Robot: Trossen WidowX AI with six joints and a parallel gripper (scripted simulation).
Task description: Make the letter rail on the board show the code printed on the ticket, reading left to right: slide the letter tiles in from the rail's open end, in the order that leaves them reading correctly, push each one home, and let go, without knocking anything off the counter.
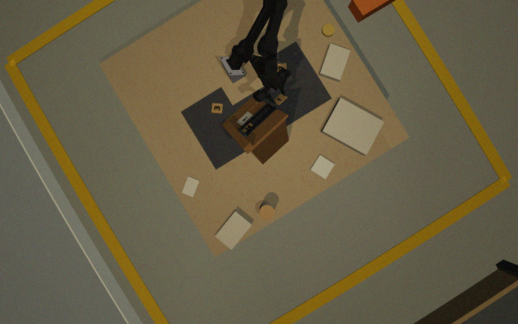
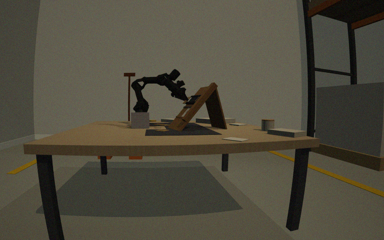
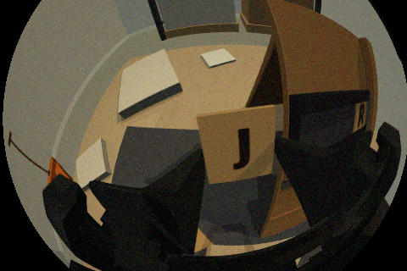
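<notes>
The white ticket is 2 cm behind my gripper tip, 18 cm to the right of it and 7 cm below it. The rest, counted from my gripper tip: white box (30 cm ahead, 31 cm to the left, 16 cm below); dark mat (12 cm behind, 8 cm to the right, 18 cm below); j tile (right at my gripper tip).
</notes>
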